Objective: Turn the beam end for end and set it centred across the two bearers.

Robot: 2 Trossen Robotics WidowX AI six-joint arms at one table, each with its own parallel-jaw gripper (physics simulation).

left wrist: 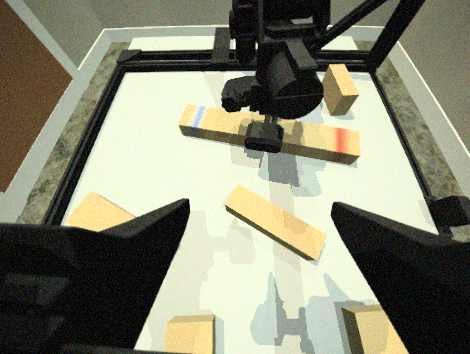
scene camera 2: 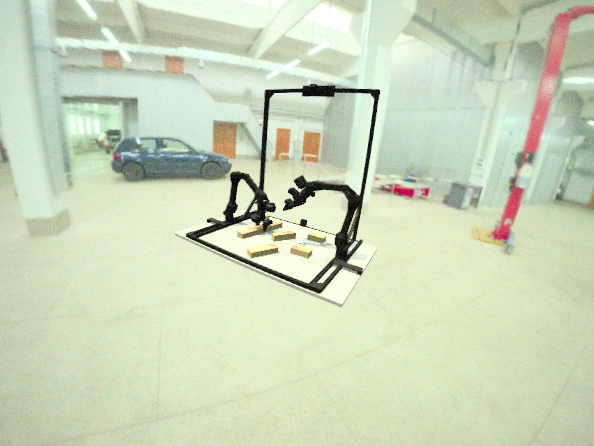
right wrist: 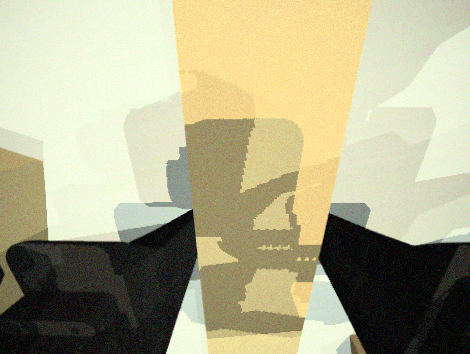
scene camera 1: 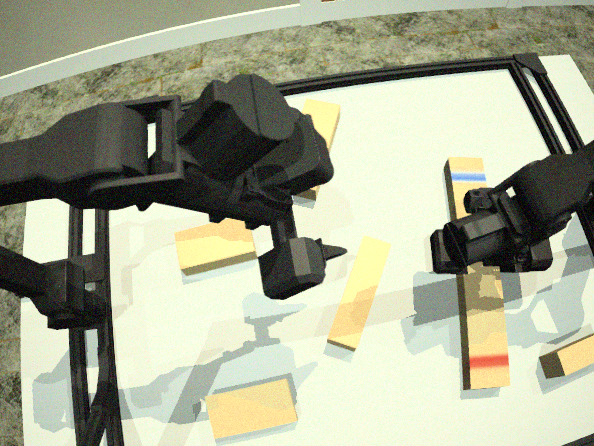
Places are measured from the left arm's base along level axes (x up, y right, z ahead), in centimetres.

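Where they show: left gripper, fingertip midpoint: (left wrist: 260, 206) (scene camera 2: 287, 208) (scene camera 1: 335, 213); right gripper, fingertip midpoint: (scene camera 2: 261, 230) (right wrist: 253, 211) (scene camera 1: 475, 269); left arm's base, link origin: (scene camera 2: 341, 257) (scene camera 1: 87, 310); right arm's base, link origin: (left wrist: 245, 56) (scene camera 2: 229, 221).
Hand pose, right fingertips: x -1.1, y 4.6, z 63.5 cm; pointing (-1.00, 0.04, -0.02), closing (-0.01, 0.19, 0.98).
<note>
Things, the pixels of their top centre, and the offset from my right fingertips.
- long wooden beam, top centre: (right wrist: 258, 241) (scene camera 1: 481, 263) (left wrist: 267, 127) (scene camera 2: 261, 226) dx +3.0, dy -0.1, dz +0.0 cm
- narrow block, top centre: (scene camera 1: 360, 290) (left wrist: 274, 219) (scene camera 2: 284, 232) dx +3.6, dy +0.0, dz -19.7 cm
The long wooden beam (scene camera 1: 485, 330) (scene camera 2: 247, 233) (left wrist: 225, 116) (right wrist: 280, 55) lies flat on the table, its blue band at the top and red band at the bottom in scene camera 1. My right gripper (scene camera 2: 265, 225) (left wrist: 265, 136) (right wrist: 253, 211) is shut on the beam near its middle, one finger against each long side. My left gripper (scene camera 2: 289, 201) (left wrist: 260, 206) is open and empty, high above the table. Two similar short blocks, one (scene camera 1: 215, 247) (scene camera 2: 301, 251) (left wrist: 190, 335) and another (scene camera 1: 251, 407) (scene camera 2: 316, 237) (left wrist: 370, 327), look like the bearers; no marking confirms it.
A narrow block (scene camera 1: 359, 295) (scene camera 2: 283, 235) (left wrist: 275, 222) lies between these blocks and the beam. Another block (scene camera 1: 322, 120) (scene camera 2: 262, 250) (left wrist: 100, 212) is partly hidden by the left arm in scene camera 1. A block (scene camera 1: 577, 355) (left wrist: 340, 90) lies near the beam's red end. A black frame surrounds the area.
</note>
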